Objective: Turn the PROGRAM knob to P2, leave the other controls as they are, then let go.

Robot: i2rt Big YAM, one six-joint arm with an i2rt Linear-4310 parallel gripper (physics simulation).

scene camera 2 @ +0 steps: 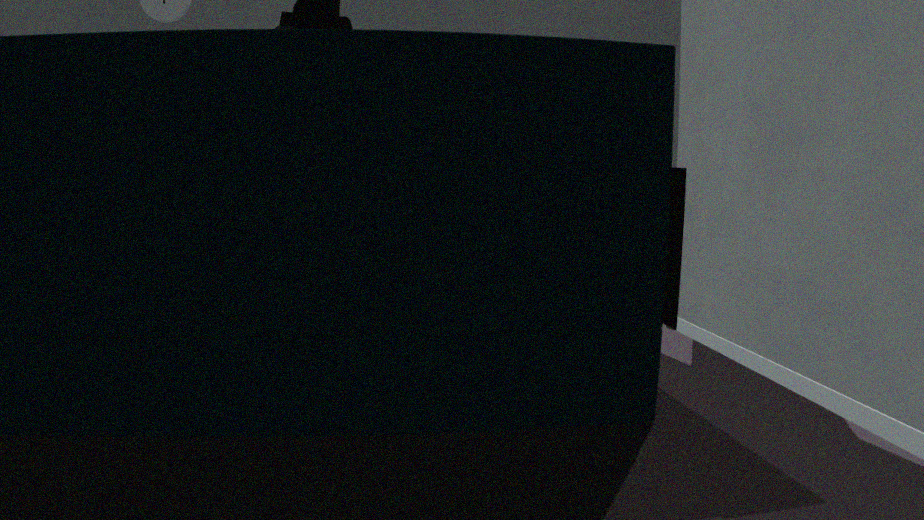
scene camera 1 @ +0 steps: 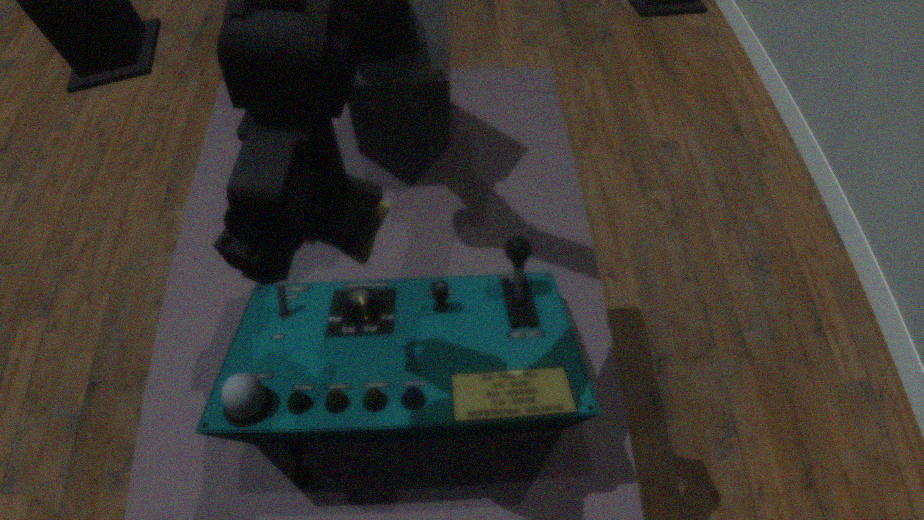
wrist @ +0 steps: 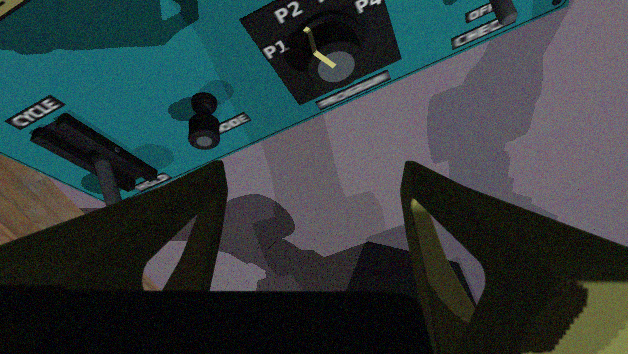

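Where they show: gripper, fingertip midpoint: [scene camera 1: 340,249] [wrist: 314,175]; arm's base, origin of the base link: [scene camera 1: 381,33].
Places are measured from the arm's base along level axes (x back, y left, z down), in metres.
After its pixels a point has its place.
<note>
The PROGRAM knob [scene camera 1: 362,303] {x -0.445, y -0.113, z 0.106 m} [wrist: 340,50] {x -0.437, y -0.127, z 0.109 m} is a dark round knob with a grey top and a yellow pointer line, on a black plate [wrist: 280,65] {x -0.450, y -0.077, z 0.142 m} marked P1, P2 and P4; another label is cut off at the wrist view's top edge. The foot of its pointer lies on the P2 side, just below the P2 label. My gripper [wrist: 314,175] {x -0.439, y -0.110, z -0.049 m} is open with nothing between its fingers. It hangs behind the panel's back edge, apart from the knob. In scene camera 1 the arm hides much of the fingers. Scene camera 2 does not show the knob.
The teal panel [scene camera 1: 362,362] {x -0.532, y -0.126, z 0.100 m} [wrist: 125,70] {x -0.521, y 0.017, z 0.118 m} also carries the CYCLE lever [scene camera 1: 517,258] {x -0.437, y 0.121, z 0.085 m} [wrist: 107,180] {x -0.466, y 0.115, z 0.120 m}, the MODE knob [scene camera 1: 440,294] {x -0.458, y 0.000, z 0.104 m} [wrist: 204,120] {x -0.456, y -0.008, z 0.109 m}, the CHECK toggle [scene camera 1: 283,302] {x -0.409, y -0.233, z 0.124 m} [wrist: 504,12] {x -0.393, y -0.230, z 0.109 m}, a white dome [scene camera 1: 243,397] {x -0.563, y -0.263, z 0.027 m}, several small buttons and a yellow sign [scene camera 1: 514,393] {x -0.625, y 0.057, z 0.071 m}. The box's dark side [scene camera 2: 323,226] {x -0.650, y -0.006, z 0.138 m} fills much of scene camera 2.
</note>
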